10 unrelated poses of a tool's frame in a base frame.
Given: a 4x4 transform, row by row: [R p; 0 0 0 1], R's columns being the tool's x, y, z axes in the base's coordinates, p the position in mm. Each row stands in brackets.
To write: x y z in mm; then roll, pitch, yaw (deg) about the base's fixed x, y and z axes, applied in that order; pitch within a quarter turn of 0, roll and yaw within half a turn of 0. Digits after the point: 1 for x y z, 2 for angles.
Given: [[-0.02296, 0.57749, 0.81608, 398.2], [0.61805, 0.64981, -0.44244, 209.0], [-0.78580, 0.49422, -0.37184, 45.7], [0, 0, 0, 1]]
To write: 398.2, 209.0, 45.7, 126.96, 51.79, 92.13
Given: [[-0.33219, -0.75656, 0.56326, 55.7], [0.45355, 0.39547, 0.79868, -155.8], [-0.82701, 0.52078, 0.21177, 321.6], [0, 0, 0, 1]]
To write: 55.7, -155.8, 321.6, 67.87, 55.79, 126.22
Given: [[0.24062, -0.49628, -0.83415, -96.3], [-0.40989, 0.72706, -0.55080, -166.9], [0.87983, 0.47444, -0.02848, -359.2], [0, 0, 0, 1]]
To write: -96.3, -166.9, -359.2, 93.43, -61.62, -59.59
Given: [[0.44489, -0.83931, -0.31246, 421.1], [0.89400, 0.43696, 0.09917, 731.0], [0.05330, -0.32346, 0.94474, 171.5], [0, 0, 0, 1]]
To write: 421.1, 731.0, 171.5, -18.90, -3.06, 63.54
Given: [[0.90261, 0.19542, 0.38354, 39.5], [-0.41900, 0.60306, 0.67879, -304.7], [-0.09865, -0.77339, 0.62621, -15.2], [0, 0, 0, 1]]
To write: 39.5, -304.7, -15.2, -51.00, 5.66, -24.90
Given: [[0.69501, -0.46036, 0.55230, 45.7], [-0.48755, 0.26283, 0.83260, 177.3], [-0.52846, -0.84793, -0.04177, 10.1], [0, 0, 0, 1]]
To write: 45.7, 177.3, 10.1, -92.82, 31.90, -35.05
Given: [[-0.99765, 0.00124, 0.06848, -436.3], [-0.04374, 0.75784, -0.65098, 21.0], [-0.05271, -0.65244, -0.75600, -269.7], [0, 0, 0, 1]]
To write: -436.3, 21.0, -269.7, -139.21, 3.02, -177.49
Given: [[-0.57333, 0.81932, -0.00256, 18.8], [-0.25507, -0.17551, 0.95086, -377.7], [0.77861, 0.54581, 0.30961, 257.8], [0, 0, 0, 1]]
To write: 18.8, -377.7, 257.8, 60.44, -51.13, -156.02
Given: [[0.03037, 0.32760, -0.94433, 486.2], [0.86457, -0.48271, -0.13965, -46.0], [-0.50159, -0.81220, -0.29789, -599.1], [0, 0, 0, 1]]
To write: 486.2, -46.0, -599.1, -110.14, 30.11, 87.99
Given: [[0.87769, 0.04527, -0.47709, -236.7], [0.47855, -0.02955, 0.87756, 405.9], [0.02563, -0.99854, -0.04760, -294.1], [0, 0, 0, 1]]
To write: -236.7, 405.9, -294.1, -92.73, -1.47, 28.60
